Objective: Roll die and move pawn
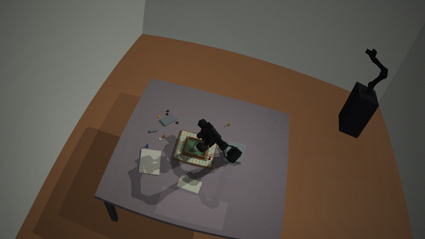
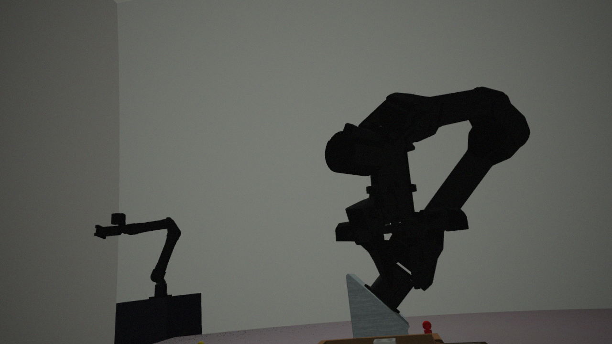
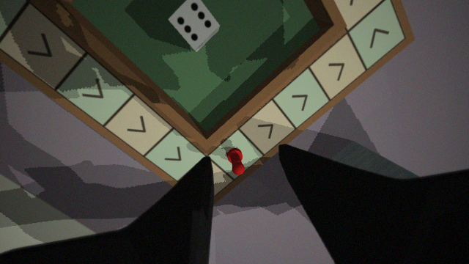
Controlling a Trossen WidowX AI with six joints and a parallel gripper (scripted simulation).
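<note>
The red pawn is 40 mm behind my gripper tip, 20 mm to the left of it and 60 mm below it. From my gripper tip the other things lie so: green dice tray 80 mm ahead, 30 mm to the right, 80 mm below; then white die 80 mm ahead, 20 mm to the right, 60 mm below; then yellow pawn 70 mm behind, 370 mm to the right, 80 mm below.
</note>
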